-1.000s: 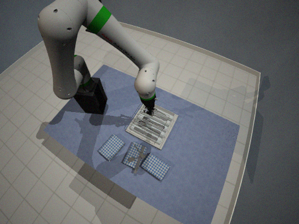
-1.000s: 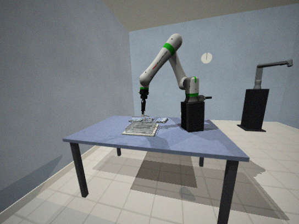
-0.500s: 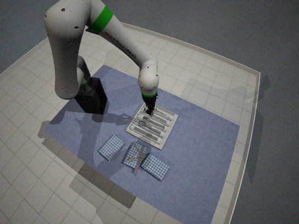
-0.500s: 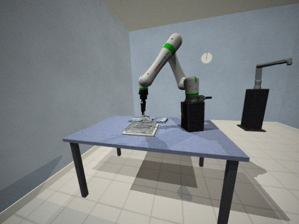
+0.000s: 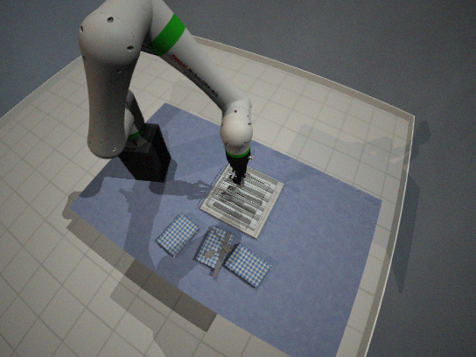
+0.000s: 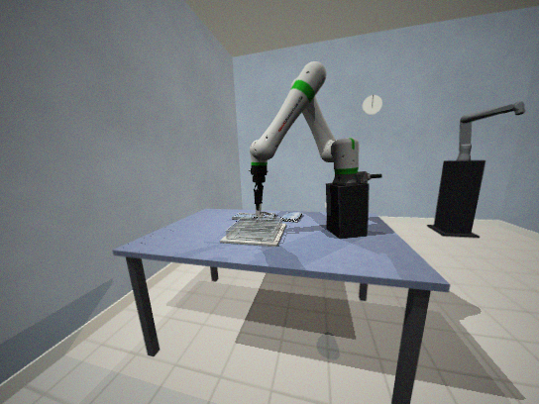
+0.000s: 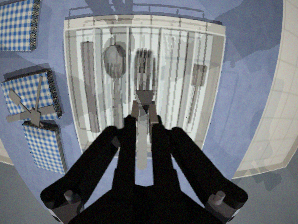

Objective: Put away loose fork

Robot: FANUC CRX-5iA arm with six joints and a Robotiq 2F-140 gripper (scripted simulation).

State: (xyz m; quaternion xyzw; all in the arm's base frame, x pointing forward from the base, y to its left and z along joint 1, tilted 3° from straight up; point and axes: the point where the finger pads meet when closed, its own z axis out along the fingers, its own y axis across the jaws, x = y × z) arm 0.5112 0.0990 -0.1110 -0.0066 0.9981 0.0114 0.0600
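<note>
My gripper is now 2 cm short of the white cutlery tray and 11 cm above it.
</note>
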